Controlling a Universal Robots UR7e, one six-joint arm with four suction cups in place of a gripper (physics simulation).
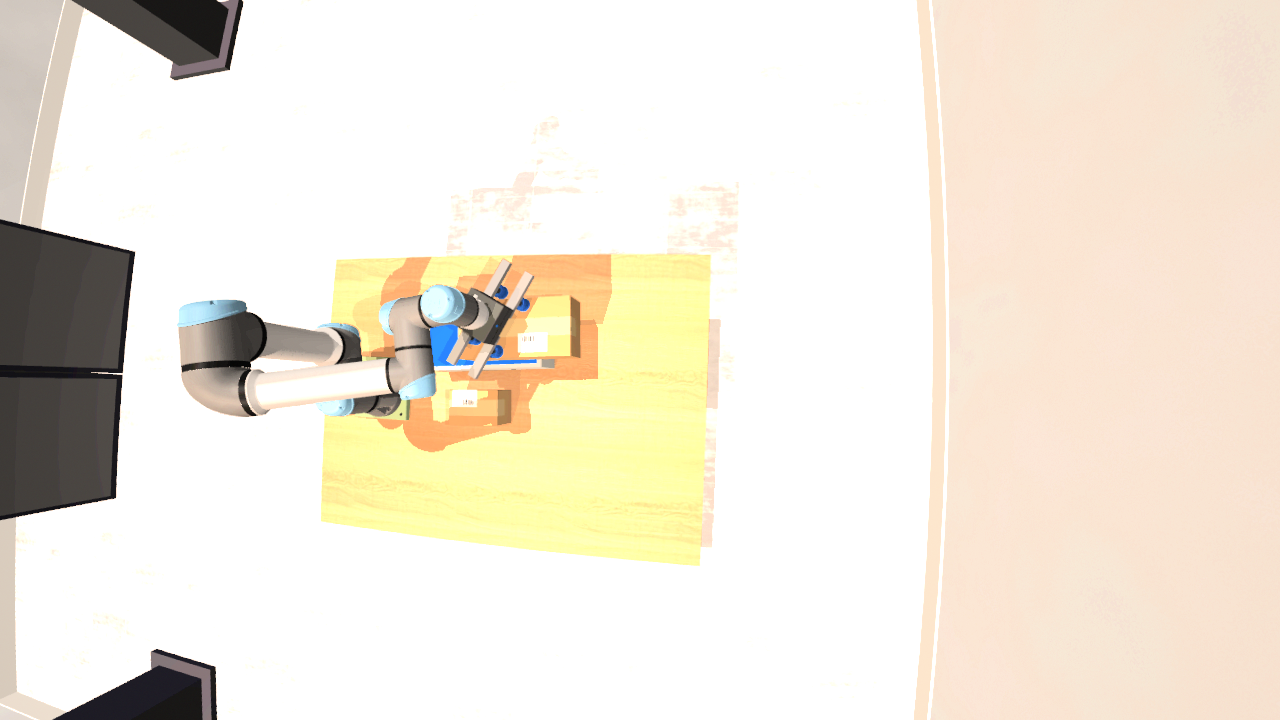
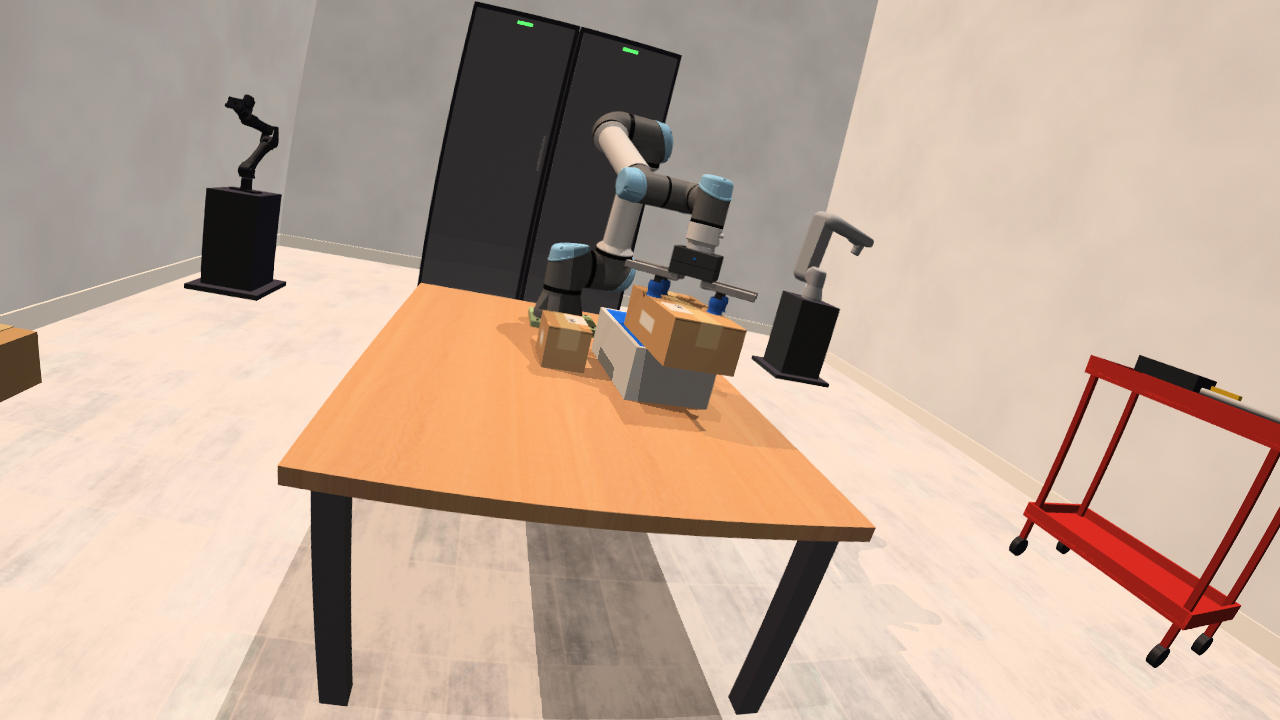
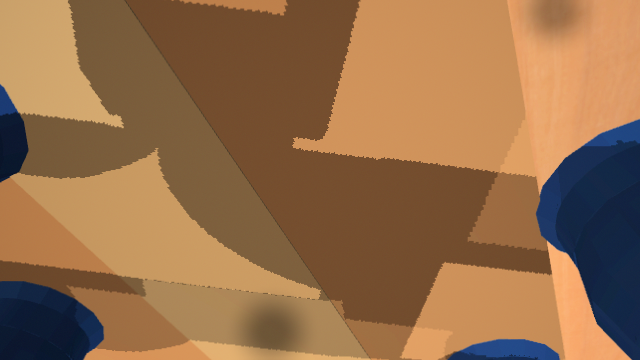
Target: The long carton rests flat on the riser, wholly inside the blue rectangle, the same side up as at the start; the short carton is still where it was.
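Note:
Long carton [image 2: 676, 329], also at [image 1: 551, 328] and [image 3: 191, 179]: my suction head [image 3: 581, 212] is stuck to it, and the carton still rests on a grey riser [image 2: 638, 376]. In image 3 the riser is out of frame.

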